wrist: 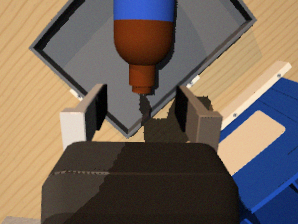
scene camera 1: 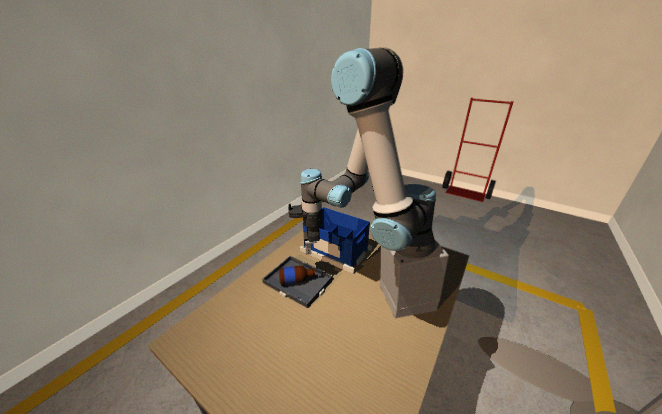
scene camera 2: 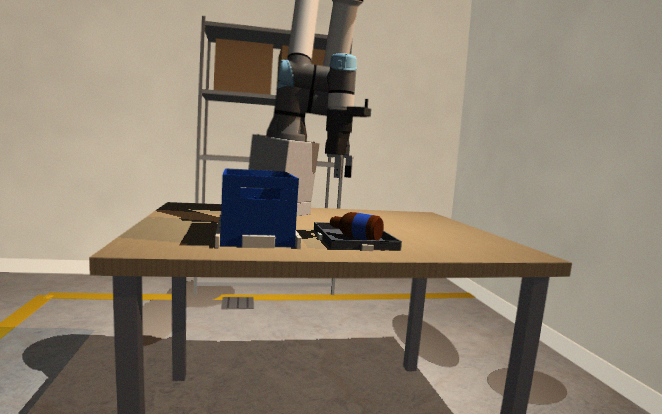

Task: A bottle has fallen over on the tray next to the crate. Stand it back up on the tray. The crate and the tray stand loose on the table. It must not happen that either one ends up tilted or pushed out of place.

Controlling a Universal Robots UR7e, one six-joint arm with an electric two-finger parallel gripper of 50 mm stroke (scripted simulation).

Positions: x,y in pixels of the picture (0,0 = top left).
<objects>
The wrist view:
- gripper: 141,99
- tray: 80,49
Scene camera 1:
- blue crate: 339,233
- tray: 311,286
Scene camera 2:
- gripper: 342,177
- blue crate: 241,214
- tray: 333,237
</objects>
